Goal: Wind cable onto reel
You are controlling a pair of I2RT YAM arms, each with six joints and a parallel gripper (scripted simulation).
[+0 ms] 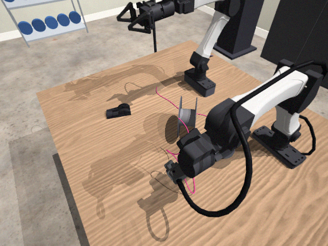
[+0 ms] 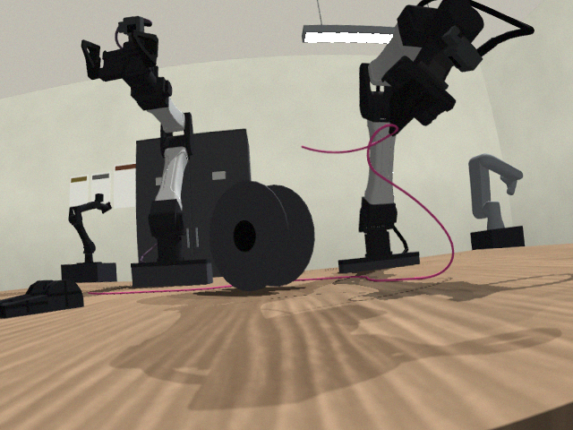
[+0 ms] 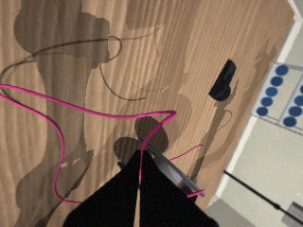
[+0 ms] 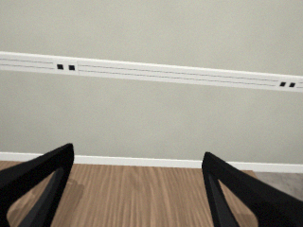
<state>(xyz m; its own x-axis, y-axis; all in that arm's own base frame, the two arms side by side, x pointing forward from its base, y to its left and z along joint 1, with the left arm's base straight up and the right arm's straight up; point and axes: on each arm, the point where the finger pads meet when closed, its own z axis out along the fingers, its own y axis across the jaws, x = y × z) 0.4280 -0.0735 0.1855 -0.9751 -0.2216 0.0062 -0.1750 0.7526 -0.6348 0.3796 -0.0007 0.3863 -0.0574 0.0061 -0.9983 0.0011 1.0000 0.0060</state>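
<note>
Right now my right hand is 35 cm above the dark grey reel, 24 cm to the right of it and 12 cm past it. From my right hand the other things lie so: small grey tool (77 cm to the left, 43 cm below, 7 cm ahead); small black device (42 cm below, 9 cm ahead, 5 cm to the right).
</note>
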